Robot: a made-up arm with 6 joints. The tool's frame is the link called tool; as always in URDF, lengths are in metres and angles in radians. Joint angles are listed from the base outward.
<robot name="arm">
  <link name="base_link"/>
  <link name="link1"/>
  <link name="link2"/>
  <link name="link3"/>
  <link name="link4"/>
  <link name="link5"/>
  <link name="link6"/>
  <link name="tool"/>
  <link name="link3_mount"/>
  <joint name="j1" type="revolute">
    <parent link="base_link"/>
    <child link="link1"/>
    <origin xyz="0 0 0.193" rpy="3.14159 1.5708 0"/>
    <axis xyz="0 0 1"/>
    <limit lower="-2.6" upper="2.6"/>
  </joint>
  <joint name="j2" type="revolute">
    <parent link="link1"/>
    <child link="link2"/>
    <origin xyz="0.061 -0.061 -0.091" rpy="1.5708 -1.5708 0"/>
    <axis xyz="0 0 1"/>
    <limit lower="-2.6" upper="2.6"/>
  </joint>
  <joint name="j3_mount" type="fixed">
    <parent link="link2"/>
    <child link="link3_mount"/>
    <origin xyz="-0.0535 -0.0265 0.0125" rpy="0 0 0"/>
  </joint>
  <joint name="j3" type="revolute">
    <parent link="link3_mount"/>
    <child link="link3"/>
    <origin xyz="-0.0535 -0.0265 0.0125" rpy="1.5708 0 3.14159"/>
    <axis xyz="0 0 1"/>
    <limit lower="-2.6" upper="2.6"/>
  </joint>
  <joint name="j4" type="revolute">
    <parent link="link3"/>
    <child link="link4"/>
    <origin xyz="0.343 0.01 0.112" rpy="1.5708 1.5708 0"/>
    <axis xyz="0 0 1"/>
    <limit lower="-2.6" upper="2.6"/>
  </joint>
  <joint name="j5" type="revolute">
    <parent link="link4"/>
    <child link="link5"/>
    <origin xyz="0.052 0.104 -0.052" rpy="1.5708 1.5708 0"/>
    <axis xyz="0 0 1"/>
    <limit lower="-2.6" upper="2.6"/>
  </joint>
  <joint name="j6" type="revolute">
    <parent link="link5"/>
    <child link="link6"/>
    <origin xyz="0.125 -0.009 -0.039" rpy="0 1.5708 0"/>
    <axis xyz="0 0 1"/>
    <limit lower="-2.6" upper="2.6"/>
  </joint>
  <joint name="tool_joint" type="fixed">
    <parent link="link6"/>
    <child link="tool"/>
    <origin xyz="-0.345 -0.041 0.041" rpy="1.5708 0 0"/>
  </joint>
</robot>
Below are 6 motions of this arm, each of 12 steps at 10 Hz.
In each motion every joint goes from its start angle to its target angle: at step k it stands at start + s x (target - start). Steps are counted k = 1, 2, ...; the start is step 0. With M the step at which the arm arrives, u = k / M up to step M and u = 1 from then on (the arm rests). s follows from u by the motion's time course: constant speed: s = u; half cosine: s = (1 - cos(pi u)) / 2; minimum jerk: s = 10 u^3 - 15 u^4 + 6 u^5.
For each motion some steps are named. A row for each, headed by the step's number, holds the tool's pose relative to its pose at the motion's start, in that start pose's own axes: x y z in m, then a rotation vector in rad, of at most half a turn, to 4 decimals.
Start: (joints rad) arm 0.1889 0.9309 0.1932 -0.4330 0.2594 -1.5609
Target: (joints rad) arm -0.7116 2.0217 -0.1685 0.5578 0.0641 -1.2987
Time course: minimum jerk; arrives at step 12
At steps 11, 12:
11: -0.2141 0.4655 0.3632 0.6126 0.1860 -0.2384
12: -0.2158 0.4660 0.3664 0.6161 0.1864 -0.2373

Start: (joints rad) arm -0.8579 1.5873 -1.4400 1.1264 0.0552 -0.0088
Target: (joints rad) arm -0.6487 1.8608 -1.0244 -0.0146 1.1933 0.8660
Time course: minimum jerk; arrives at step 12
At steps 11, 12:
11: -0.0753 0.1997 0.0179 -1.5467 1.5526 0.5618
12: -0.0775 0.2001 0.0169 -1.5575 1.5557 0.5653

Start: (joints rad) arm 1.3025 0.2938 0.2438 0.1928 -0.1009 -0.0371
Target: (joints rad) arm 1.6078 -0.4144 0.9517 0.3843 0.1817 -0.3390
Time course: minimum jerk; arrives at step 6
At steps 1, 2, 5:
1: -0.0054 0.0028 -0.0047 -0.0207 -0.0367 0.0284
2: -0.0299 0.0116 -0.0320 -0.1228 -0.2136 0.1739
5: -0.0682 -0.0322 -0.1823 -0.5269 -0.8782 0.9397

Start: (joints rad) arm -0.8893 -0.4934 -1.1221 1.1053 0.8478 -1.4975
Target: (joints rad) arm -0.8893 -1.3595 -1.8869 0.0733 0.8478 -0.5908
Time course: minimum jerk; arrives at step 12
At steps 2, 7, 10, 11, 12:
2: -0.0097 -0.0145 0.0162 -0.0079 0.0758 0.0104
7: 0.1403 -0.1640 0.2922 -0.0713 1.5031 -0.1029
10: 0.3277 -0.2371 0.2722 0.0712 2.2264 -0.3720
11: 0.3429 -0.2477 0.2636 0.0968 2.2937 -0.4056
12: 0.3453 -0.2495 0.2621 0.1014 2.3049 -0.4114

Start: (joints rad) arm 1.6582 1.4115 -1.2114 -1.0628 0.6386 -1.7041
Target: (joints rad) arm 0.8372 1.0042 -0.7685 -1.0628 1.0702 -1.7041
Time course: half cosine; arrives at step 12
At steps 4, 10, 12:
4: -0.0051 0.0066 0.0258 0.2318 -0.1600 0.2976
10: 0.0315 0.0491 0.0870 0.8245 -0.7123 1.0328
12: 0.0374 0.0577 0.0964 0.8795 -0.7774 1.0945

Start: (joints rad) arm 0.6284 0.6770 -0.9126 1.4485 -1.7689 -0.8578
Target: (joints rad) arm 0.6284 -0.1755 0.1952 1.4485 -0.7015 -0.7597
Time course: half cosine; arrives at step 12
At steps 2, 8, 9, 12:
2: -0.0079 0.0023 -0.0339 0.0364 -0.0215 0.0217
8: -0.0203 0.1948 -0.3365 0.4105 -0.2436 0.3031
9: -0.0177 0.2442 -0.3625 0.4661 -0.2802 0.3551
12: -0.0161 0.3175 -0.3863 0.5436 -0.3345 0.4322

